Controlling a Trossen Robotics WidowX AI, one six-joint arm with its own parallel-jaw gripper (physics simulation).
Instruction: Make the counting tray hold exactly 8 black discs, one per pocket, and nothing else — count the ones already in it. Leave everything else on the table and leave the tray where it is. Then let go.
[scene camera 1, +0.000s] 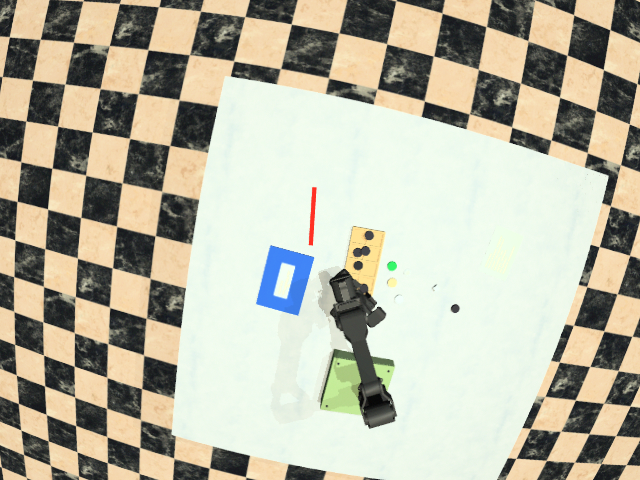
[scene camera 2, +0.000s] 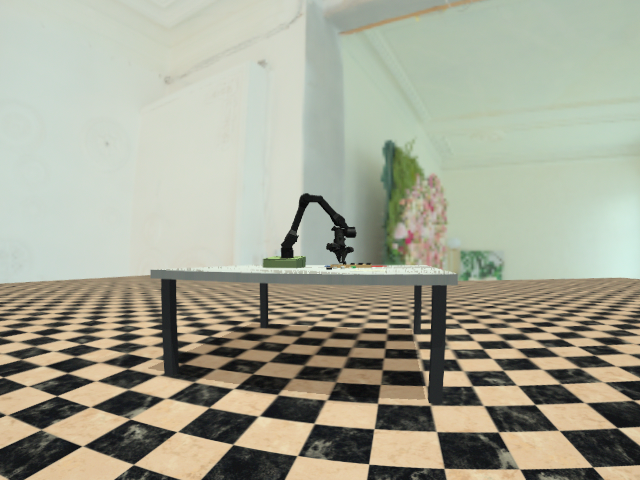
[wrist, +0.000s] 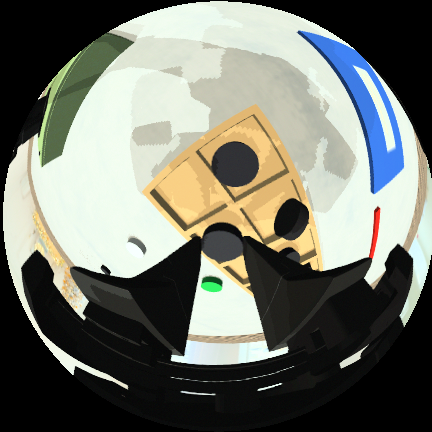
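The wooden counting tray (scene camera 1: 377, 258) (wrist: 185, 187) lies behind the green block. My gripper (scene camera 1: 363, 290) (scene camera 2: 342, 261) (wrist: 221, 241) is low over it, shut on a black disc (wrist: 222, 242). Whether this disc touches the tray is unclear. In the wrist view, one black disc (wrist: 235, 164) lies in an end pocket, a second black disc (wrist: 291, 218) is tilted, and another black disc (wrist: 290, 256) is partly hidden. In scene camera 1, a black disc (scene camera 1: 369, 235) lies at the far end, two black discs (scene camera 1: 357, 252) (scene camera 1: 365, 250) nearly touch, and another black disc (scene camera 1: 357, 265) is nearer. My arm hides the near end.
A loose black disc (scene camera 1: 454, 308) lies far right. Green (scene camera 1: 391, 266) (wrist: 212, 284), yellow (scene camera 1: 391, 282) and white (scene camera 1: 398, 298) (wrist: 135, 246) discs lie beside the tray. Left are a blue frame (scene camera 1: 264, 279) (wrist: 357, 102) and red strip (scene camera 1: 312, 215) (wrist: 375, 232).
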